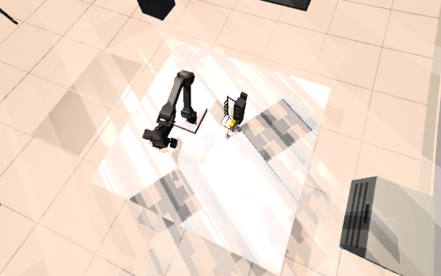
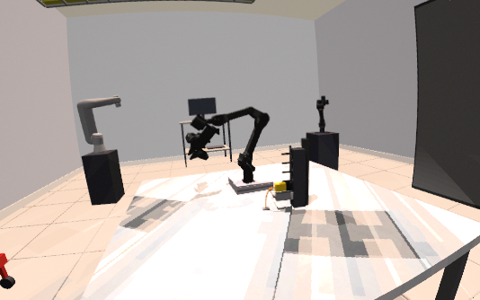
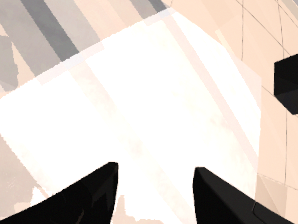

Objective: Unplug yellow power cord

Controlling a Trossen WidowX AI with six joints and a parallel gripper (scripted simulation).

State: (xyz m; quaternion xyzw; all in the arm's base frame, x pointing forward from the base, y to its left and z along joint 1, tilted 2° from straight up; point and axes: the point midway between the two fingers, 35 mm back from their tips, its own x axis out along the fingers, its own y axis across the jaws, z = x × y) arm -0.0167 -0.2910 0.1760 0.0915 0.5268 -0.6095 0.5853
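Now: gripper tip 40 cm to the right of the yellow plug, 31 cm short of it and 10 cm above it. From my gripper tip the other things lie so: black power strip: 47 cm to the left, 32 cm ahead, 8 cm below.
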